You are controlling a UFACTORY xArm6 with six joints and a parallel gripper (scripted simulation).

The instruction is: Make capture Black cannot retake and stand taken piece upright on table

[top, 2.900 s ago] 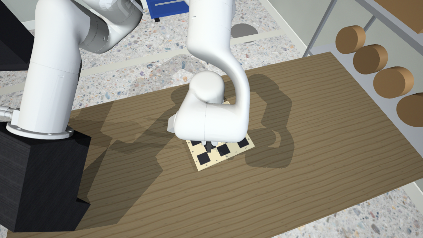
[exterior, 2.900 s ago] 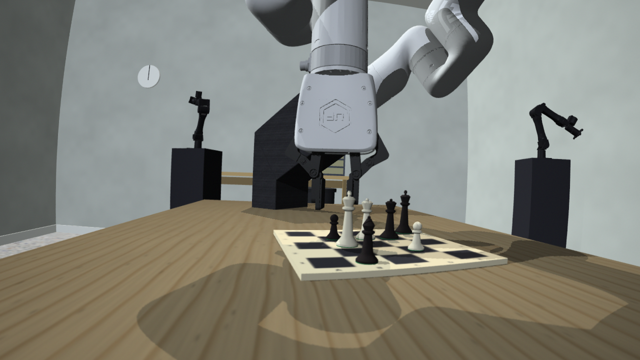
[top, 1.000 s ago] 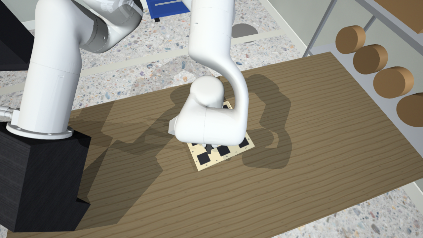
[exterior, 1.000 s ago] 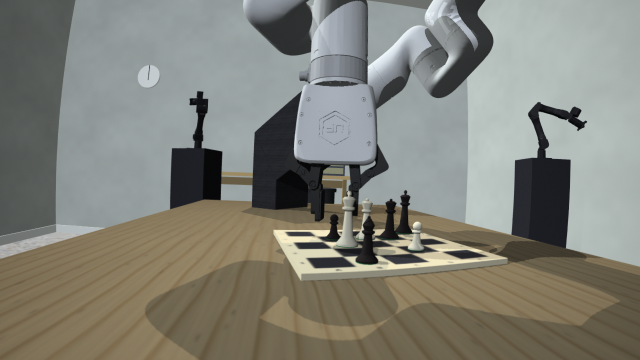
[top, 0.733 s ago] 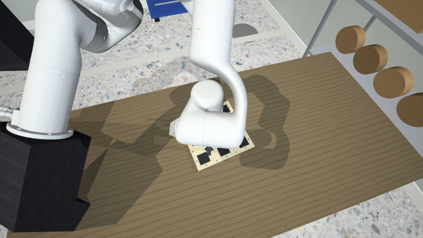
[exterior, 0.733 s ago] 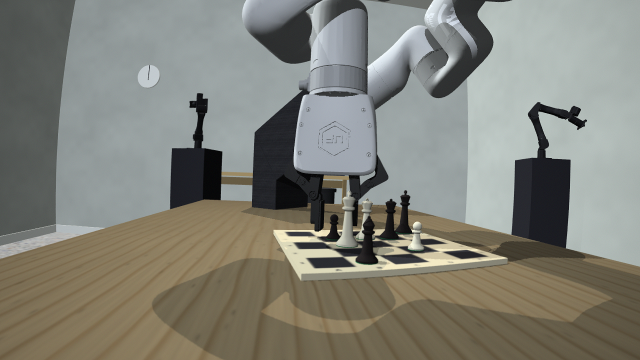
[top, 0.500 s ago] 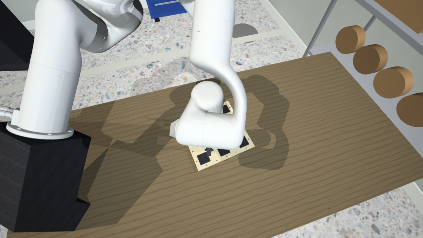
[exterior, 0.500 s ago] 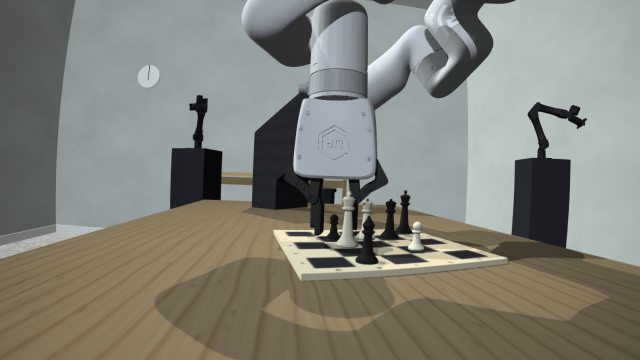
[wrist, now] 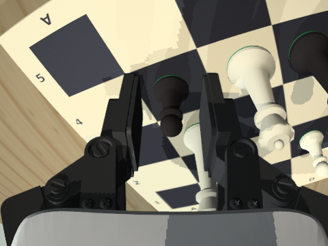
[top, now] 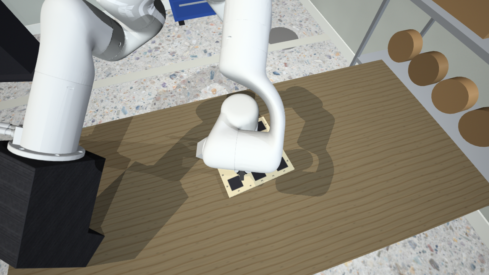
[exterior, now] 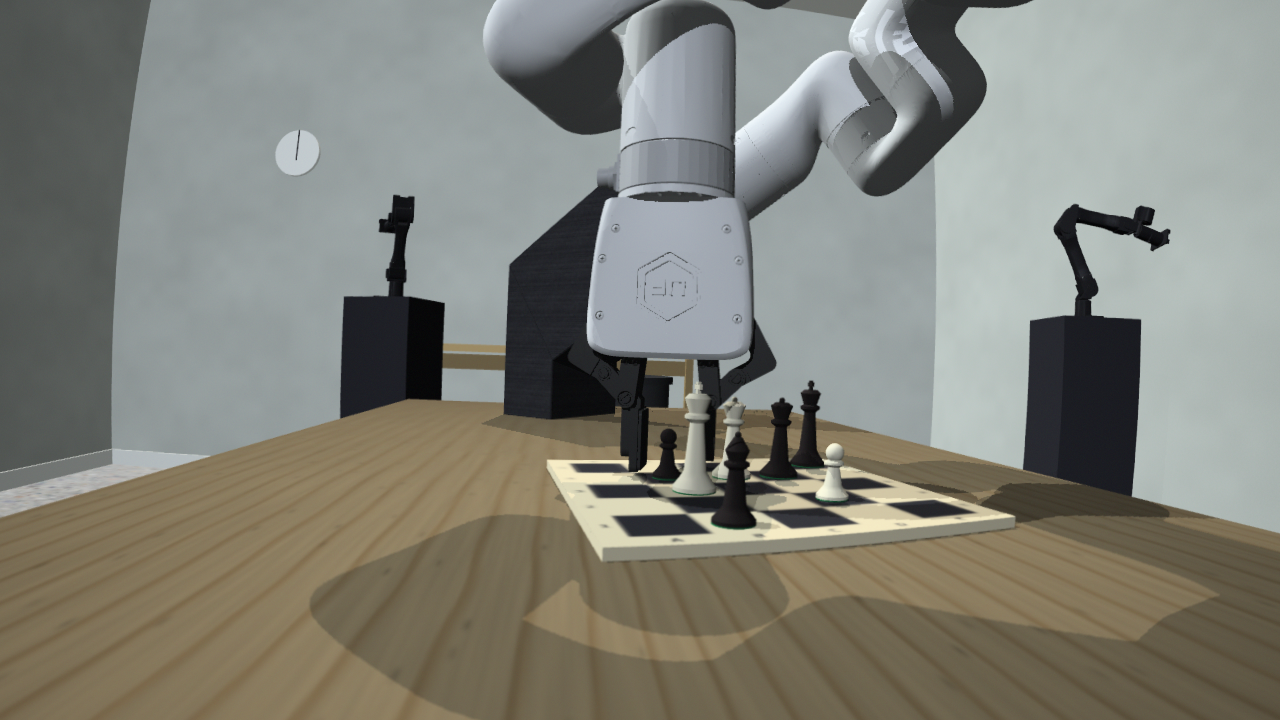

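Right now my hand is 1 cm above the black pawn. From my hand the other things lie so: white king: 4 cm ahead, 2 cm to the left, 1 cm above; white queen: 2 cm behind, 4 cm to the left; chessboard: 2 cm ahead, 5 cm to the left, 3 cm below.
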